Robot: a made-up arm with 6 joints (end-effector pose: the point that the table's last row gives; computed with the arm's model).
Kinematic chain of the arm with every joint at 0, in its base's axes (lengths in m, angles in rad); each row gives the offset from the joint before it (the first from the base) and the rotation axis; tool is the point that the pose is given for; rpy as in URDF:
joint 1: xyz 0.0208 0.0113 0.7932 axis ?
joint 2: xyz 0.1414 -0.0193 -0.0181 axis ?
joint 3: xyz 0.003 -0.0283 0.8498 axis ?
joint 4: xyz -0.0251 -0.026 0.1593 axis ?
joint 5: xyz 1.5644 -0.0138 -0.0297 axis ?
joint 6: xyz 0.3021 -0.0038 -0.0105 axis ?
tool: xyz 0.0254 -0.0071 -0.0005 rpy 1.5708 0 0
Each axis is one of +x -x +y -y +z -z.
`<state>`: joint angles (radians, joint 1 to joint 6).
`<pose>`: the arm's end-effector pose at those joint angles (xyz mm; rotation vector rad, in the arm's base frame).
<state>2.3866 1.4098 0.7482 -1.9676 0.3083 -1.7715</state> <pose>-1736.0 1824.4 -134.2 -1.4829 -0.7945 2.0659</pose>
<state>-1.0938 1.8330 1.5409 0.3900 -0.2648 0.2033</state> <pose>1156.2 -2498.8 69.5 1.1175 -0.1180 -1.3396</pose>
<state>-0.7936 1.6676 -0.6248 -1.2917 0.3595 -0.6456</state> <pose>-167.9 -8.6 -803.4 -0.9363 1.0652 2.1936</pose>
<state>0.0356 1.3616 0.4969 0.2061 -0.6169 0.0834</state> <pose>2121.6 -58.4 -459.2 0.9503 1.1743 -0.9996</pose>
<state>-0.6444 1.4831 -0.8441 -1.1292 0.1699 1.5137</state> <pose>-183.8 37.9 -612.6 1.1214 1.7687 -1.7444</pose>
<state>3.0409 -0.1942 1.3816 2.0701 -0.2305 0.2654</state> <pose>299.8 145.3 3464.4 1.6710 -0.5467 1.5932</pose>
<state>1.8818 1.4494 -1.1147 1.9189 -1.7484 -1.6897</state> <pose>422.7 55.2 -170.3 -0.8395 -0.0957 0.6917</pose>
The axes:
joint 1: +z
joint 2: +y
joint 3: -y
joint 4: -x
joint 5: -y
joint 6: -x

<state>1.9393 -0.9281 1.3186 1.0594 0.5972 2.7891</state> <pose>644.2 -1742.4 2551.2 0.4670 -1.3159 -1.2127</pose>
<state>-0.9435 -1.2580 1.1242 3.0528 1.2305 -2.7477</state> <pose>-1062.5 1440.0 2265.0 0.4579 -1.2734 -0.0397</pose>
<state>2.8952 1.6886 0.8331 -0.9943 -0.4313 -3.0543</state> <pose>-2156.4 488.3 -675.3 1.2515 0.4128 -2.3592</pose>
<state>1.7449 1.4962 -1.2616 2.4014 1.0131 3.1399</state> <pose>30.3 -608.1 203.0 -0.9013 0.6245 -2.0589</pose>
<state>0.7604 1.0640 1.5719 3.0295 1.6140 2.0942</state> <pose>1696.2 1569.2 1810.8 1.8040 1.2280 -0.9960</pose>
